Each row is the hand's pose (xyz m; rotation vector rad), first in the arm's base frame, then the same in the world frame.
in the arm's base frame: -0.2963 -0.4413 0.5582 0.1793 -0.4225 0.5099
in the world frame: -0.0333 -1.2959 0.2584 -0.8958 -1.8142 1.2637
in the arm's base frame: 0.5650 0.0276 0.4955 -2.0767 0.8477 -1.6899
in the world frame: -0.0365 -0.3618 0.5636 -0.3240 -0.7857 -2.5103
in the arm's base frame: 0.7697 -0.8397 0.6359 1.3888 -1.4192 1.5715
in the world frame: -0.3209 -0.8489 1.2677 0.2195 0.6596 -2.6507
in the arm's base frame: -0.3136 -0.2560 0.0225 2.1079 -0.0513 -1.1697
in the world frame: 0.5191 -1.1710 0.2279 1.6841 -0.4880 0.9815
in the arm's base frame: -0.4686 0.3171 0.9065 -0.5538 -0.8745 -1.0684
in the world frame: -0.2471 -0.8678 -0.4467 0.2411 -2.7066 -0.5013
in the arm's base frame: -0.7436 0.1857 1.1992 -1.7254 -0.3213 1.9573
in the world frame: -0.5108 -1.1542 -0.6111 2.4963 0.5231 -0.1584
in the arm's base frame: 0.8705 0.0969 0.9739 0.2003 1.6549 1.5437
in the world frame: -0.5412 -0.1033 0.6374 -1.5624 0.6485 0.7641
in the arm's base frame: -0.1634 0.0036 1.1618 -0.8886 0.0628 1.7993
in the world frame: -0.5846 -0.8854 -0.0693 -2.8148 -0.7409 0.8974
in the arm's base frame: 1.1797 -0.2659 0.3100 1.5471 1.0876 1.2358
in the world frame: 0.0147 -0.1490 1.2348 -0.5012 0.5425 1.6351
